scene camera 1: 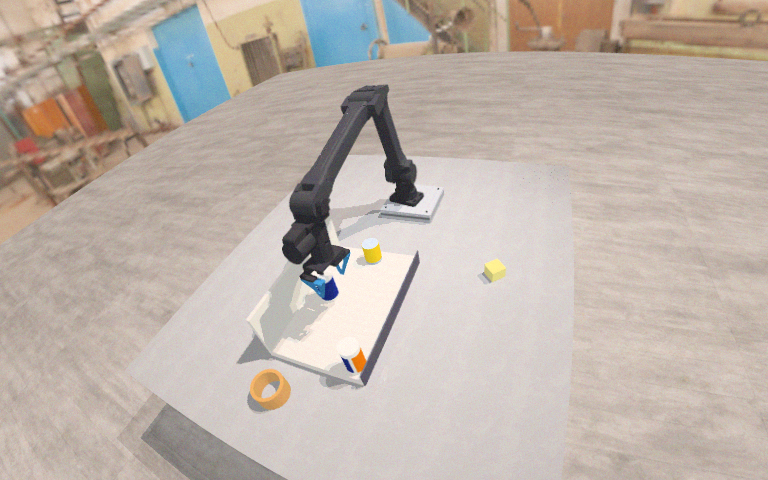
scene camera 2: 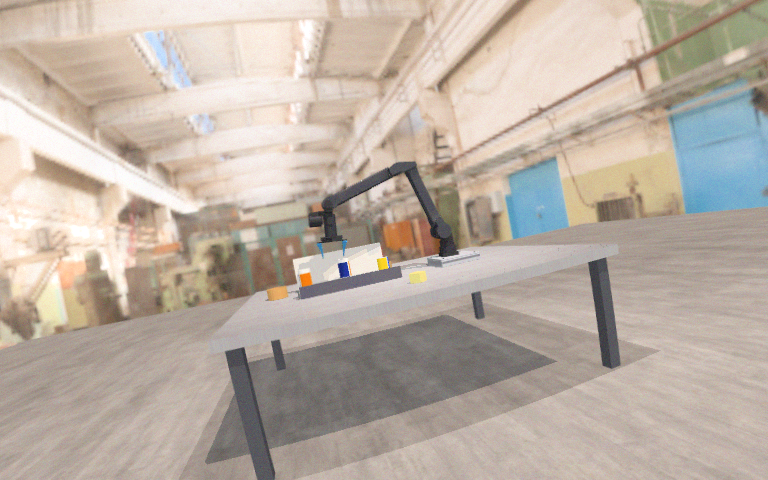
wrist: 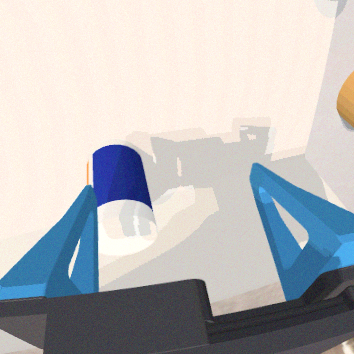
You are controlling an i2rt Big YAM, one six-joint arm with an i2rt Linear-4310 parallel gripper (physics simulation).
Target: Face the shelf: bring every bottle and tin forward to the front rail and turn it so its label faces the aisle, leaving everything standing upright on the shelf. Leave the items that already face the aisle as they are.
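Places are measured from the arm's base along level axes (x back, y up, z left), in centimetres.
Pixels of known places: gripper, between the fingertips: [scene camera 1: 332,285] [scene camera 2: 333,257] [wrist: 173,180]; arm's base, origin of its link: [scene camera 1: 406,198] [scene camera 2: 448,255].
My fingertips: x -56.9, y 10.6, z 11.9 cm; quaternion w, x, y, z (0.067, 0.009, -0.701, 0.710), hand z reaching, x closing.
Ahead of a thing's pixels: the offset from my fingertips to its middle. "pt": to the spot under its first point.
The white shelf {pt dx -13.9, dy -11.8, dz +1.6 cm} [scene camera 1: 317,349] [wrist: 200,60] has a dark front rail {dx +7.2, dy -12.3, dz +13.4 cm} [scene camera 1: 393,319] [scene camera 2: 351,283]. A white-capped bottle {pt dx +2.3, dy -7.1, dz -5.4 cm} [scene camera 1: 330,290] [scene camera 2: 343,269] [wrist: 120,175] stands upright mid-shelf, back from the rail. Its dark blue side shows, with a thin orange edge. Another white-capped bottle {dx -12.5, dy -7.0, dz +14.4 cm} [scene camera 1: 353,360] [scene camera 2: 305,278] stands by the rail at one end, orange side toward the aisle. A yellow tin {dx +22.8, dy -8.3, dz -4.7 cm} [scene camera 1: 372,252] [scene camera 2: 382,263] stands upright near the other end, set back from the rail. My gripper [scene camera 1: 333,285] [scene camera 2: 333,255] [wrist: 173,180] is open and empty above the middle bottle, which appears close beside one fingertip.
The shelf's upright back panel {pt dx +13.2, dy -2.6, dz -18.2 cm} [scene camera 2: 362,255] is behind the gripper. An orange ring {dx -30.3, dy -12.0, dz -1.7 cm} [scene camera 1: 284,390] [scene camera 2: 277,293] [wrist: 347,102] lies on the table off the shelf's end. A small yellow cube {dx +34.1, dy -12.6, dz +33.3 cm} [scene camera 1: 494,270] [scene camera 2: 417,276] lies on the aisle side. The arm's base plate [scene camera 1: 427,209] is beyond the tin.
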